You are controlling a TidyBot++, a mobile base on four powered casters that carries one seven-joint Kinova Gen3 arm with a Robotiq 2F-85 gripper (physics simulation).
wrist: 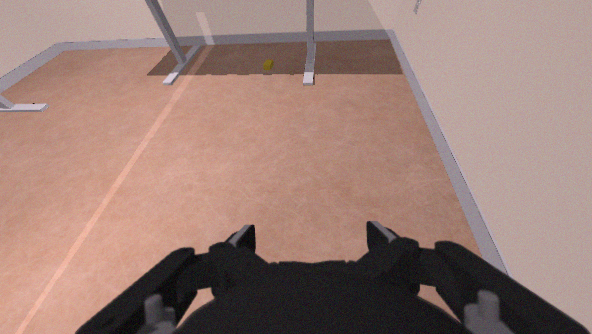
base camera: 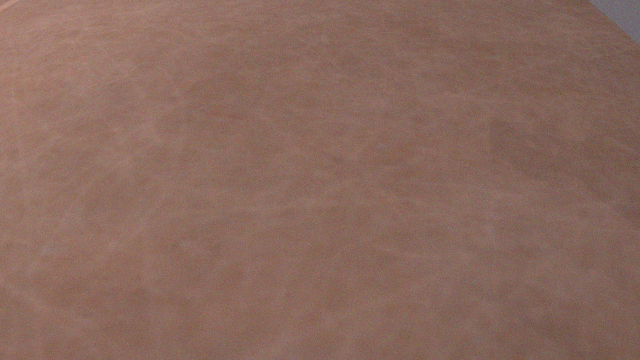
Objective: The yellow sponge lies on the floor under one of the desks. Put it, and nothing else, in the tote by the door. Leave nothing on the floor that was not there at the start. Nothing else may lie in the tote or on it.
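Places are measured from the arm's base along level axes (x ahead, y left, z up), in centimetres.
Pixels of known places: gripper, fingertip midpoint: (wrist: 310, 235).
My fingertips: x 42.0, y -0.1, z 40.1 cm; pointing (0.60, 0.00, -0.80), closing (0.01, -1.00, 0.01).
For each thing: its middle in the pictures, then the offset to it from my fingertips. "spot": a spot on its surface instead.
- yellow sponge, body centre: (wrist: 268, 64) dz -77.5, dx +175.9, dy +32.2 cm
- desk leg, surface spot: (wrist: 309, 60) spot: dz -75.2, dx +175.1, dy -4.9 cm
The yellow sponge (wrist: 268, 65) is a small block on the floor in the upper middle of the wrist view. It lies in the dark shadow near the back wall, between two grey desk legs. My gripper (wrist: 310, 235) is open, with no thing between its fingers, and the sponge is far ahead of it. The sponge does not show in the base camera view. The tote by the door does not show in either view.
One desk leg (wrist: 309, 60) stands right of the sponge, another desk leg (wrist: 172, 40) left of it. A further foot (wrist: 27, 107) is at the far left. A wall with a grey skirting (wrist: 450, 155) runs along the right. A grey surface (base camera: 622, 15) shows at the base view's top right.
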